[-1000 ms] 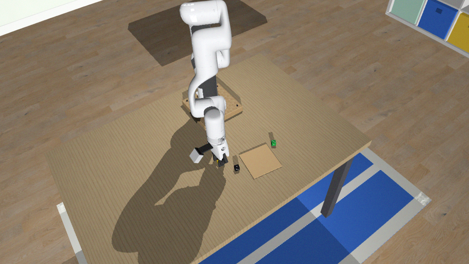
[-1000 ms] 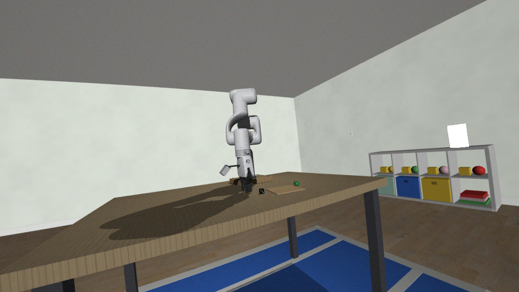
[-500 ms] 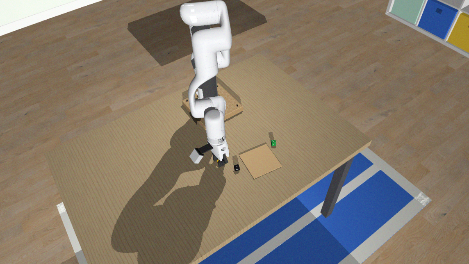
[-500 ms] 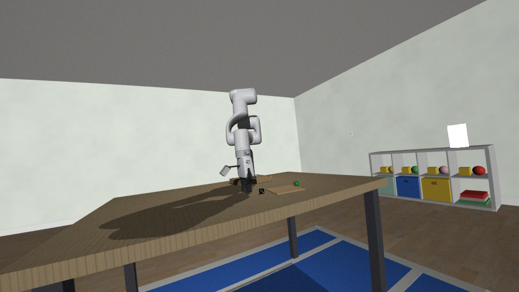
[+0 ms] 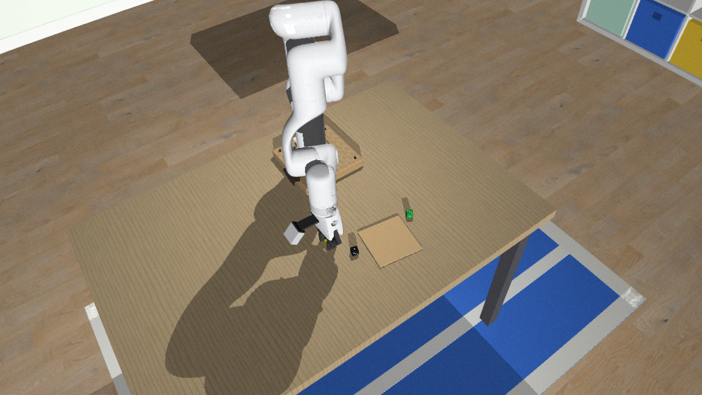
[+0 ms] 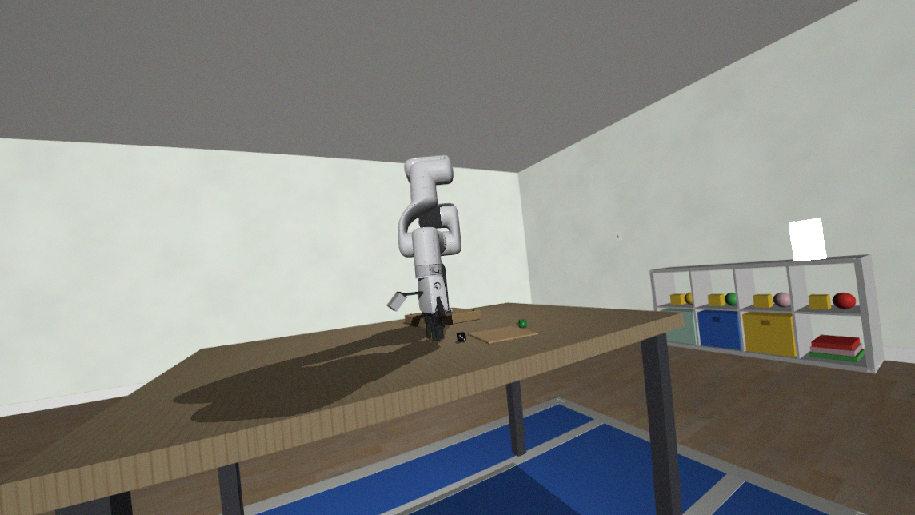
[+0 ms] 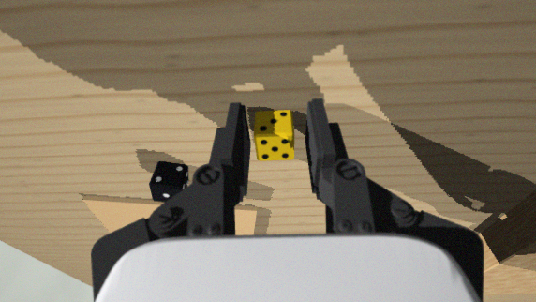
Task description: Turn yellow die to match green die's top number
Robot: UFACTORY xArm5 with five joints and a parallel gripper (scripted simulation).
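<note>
My gripper is now 10 mm above the yellow die. From my hand the other things lie so: tan mat: 120 mm ahead, 140 mm to the left, 20 mm below; then green die: 90 mm ahead, 250 mm to the left, 10 mm below; then black die: 80 mm ahead, 30 mm to the left, 10 mm below.
</note>
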